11 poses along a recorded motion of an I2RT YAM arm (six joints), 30 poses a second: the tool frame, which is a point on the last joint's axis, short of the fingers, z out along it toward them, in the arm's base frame.
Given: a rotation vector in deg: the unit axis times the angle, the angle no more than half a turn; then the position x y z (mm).
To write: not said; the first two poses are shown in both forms.
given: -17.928, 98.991, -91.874, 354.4, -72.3, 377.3
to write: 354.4, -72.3, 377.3, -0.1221, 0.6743, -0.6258, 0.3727
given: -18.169, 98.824, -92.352, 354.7, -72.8, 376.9
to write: 354.7, -72.8, 376.9, -0.1236, 0.6725, -0.6285, 0.3708
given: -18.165, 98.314, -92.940, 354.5, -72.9, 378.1
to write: 354.5, -72.9, 378.1, -0.1236, 0.6690, -0.6324, 0.3705
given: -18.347, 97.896, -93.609, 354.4, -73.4, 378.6
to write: 354.4, -73.4, 378.6, -0.1248, 0.6657, -0.6365, 0.3691
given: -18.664, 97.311, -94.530, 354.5, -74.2, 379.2
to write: 354.5, -74.2, 379.2, -0.1268, 0.6610, -0.6421, 0.3670
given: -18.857, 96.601, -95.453, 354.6, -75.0, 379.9
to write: 354.6, -75.0, 379.9, -0.1280, 0.6558, -0.6480, 0.3656
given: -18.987, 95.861, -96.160, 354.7, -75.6, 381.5
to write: 354.7, -75.6, 381.5, -0.1289, 0.6508, -0.6528, 0.3657
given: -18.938, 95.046, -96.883, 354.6, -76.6, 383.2
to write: 354.6, -76.6, 383.2, -0.1286, 0.6454, -0.6579, 0.3662
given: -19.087, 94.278, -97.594, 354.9, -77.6, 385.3
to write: 354.9, -77.6, 385.3, -0.1296, 0.6402, -0.6627, 0.3663
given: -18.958, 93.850, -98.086, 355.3, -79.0, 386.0
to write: 355.3, -79.0, 386.0, -0.1287, 0.6372, -0.6660, 0.3659
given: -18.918, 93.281, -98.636, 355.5, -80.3, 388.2
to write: 355.5, -80.3, 388.2, -0.1284, 0.6333, -0.6697, 0.3659
